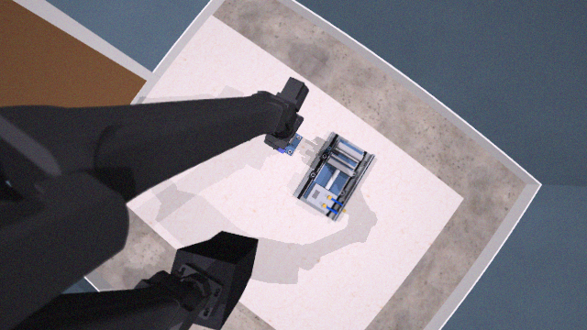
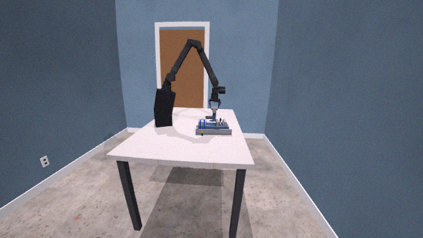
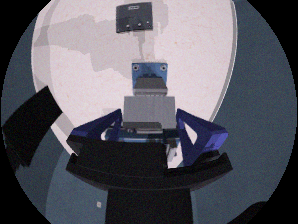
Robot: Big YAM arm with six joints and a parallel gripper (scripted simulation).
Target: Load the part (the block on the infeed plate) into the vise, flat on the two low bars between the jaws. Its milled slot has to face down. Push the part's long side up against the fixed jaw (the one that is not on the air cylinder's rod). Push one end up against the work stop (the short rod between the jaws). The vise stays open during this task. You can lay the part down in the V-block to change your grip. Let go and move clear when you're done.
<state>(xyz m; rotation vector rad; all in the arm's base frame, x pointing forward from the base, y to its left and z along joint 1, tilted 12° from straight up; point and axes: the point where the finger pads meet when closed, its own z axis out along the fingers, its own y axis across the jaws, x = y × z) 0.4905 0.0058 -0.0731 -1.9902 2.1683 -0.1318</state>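
The part lies 10 mm below my hand. From my hand the other things lie so: dark square plate 20 mm behind, 190 mm to the left, 150 mm below.
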